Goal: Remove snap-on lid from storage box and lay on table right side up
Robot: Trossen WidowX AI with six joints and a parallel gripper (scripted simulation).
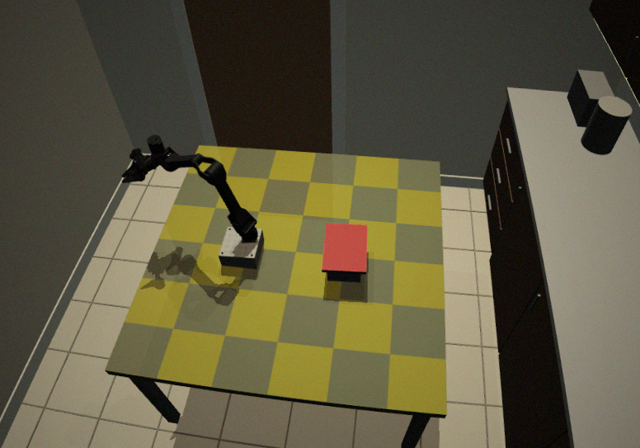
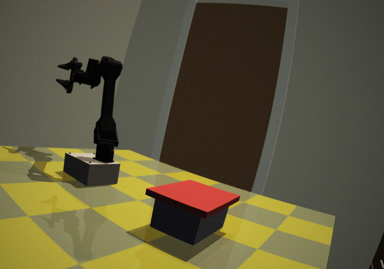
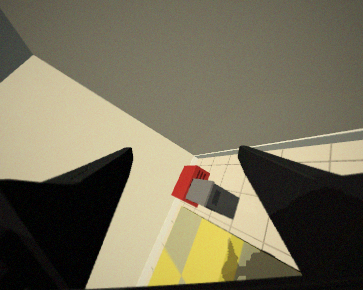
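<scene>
The red lid lies 910 mm ahead of my gripper tip, 270 mm below it and 190 mm to the right of it. From my gripper tip the other things lie so: storage box: 910 mm ahead, 320 mm below, 190 mm to the right.
</scene>
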